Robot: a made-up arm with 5 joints.
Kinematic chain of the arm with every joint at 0, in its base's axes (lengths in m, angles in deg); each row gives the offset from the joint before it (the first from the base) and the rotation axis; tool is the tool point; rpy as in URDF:
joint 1: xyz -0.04 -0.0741 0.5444 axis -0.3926 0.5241 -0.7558
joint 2: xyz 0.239 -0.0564 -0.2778 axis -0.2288 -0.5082 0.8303
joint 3: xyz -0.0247 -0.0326 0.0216 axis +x
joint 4: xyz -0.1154 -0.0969 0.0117 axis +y
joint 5: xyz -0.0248 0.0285 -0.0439 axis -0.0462 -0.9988 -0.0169
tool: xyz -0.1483 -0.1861 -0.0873 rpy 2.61 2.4 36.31
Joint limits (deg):
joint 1: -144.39..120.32
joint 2: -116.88..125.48
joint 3: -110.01..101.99
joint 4: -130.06..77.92
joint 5: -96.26..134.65
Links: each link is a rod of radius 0.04 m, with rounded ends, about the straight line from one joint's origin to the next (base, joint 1, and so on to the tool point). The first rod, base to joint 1, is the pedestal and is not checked.
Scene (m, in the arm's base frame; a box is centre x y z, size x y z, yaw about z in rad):
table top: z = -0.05
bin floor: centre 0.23 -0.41 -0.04 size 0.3 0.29 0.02 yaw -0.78
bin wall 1: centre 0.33 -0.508 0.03 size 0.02 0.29 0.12 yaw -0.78
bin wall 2: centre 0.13 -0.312 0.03 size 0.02 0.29 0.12 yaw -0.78
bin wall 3: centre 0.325 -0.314 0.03 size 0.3 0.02 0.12 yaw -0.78
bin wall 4: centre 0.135 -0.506 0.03 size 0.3 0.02 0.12 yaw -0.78
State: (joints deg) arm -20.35 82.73 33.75 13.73 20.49
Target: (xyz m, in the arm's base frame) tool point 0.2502 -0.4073 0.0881
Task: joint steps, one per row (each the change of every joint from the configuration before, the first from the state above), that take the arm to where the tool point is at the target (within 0.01 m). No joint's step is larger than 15 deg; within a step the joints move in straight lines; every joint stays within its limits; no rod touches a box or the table.
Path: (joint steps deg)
1: -2.94 -13.15 -7.55 7.40 -6.31
2: -2.94 -13.16 -7.54 7.40 -6.31
3: -2.94 -13.15 -7.55 7.41 -6.31
4: -2.94 -13.16 -7.54 7.40 -6.31
5: 5.91 2.25 9.68 -8.48 7.06
6: 5.91 2.24 9.69 -8.48 7.05

